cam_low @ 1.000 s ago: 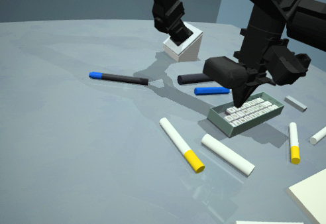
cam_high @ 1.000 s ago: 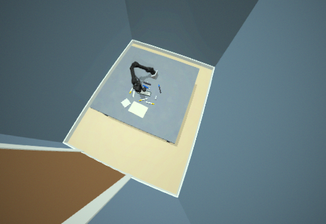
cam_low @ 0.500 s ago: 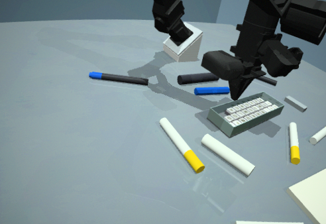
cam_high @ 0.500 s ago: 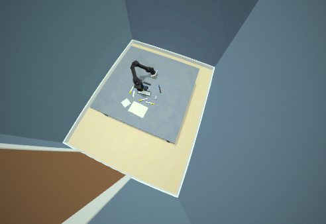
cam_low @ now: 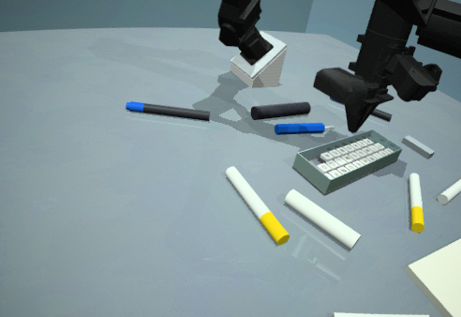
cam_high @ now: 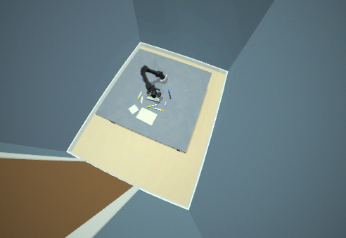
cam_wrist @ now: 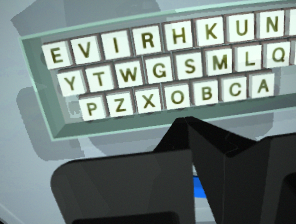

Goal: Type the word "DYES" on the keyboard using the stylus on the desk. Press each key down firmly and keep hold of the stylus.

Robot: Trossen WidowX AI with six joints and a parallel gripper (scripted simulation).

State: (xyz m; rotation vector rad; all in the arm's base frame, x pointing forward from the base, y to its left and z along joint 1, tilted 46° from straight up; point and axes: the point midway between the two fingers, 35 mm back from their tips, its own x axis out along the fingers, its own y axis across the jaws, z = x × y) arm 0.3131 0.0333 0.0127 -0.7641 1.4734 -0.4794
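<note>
Now: gripper tip 3 cm short of the keyboard, 1 cm to the left of it and 3 cm above it. The rest, counted from my gripper tip: blue stylus (7 cm behind, 1 cm to the right, 3 cm below); then stylus tip (7 cm behind, 2 cm to the left, 3 cm below); then dark cylinder (13 cm behind, 4 cm to the right, 3 cm below).
</note>
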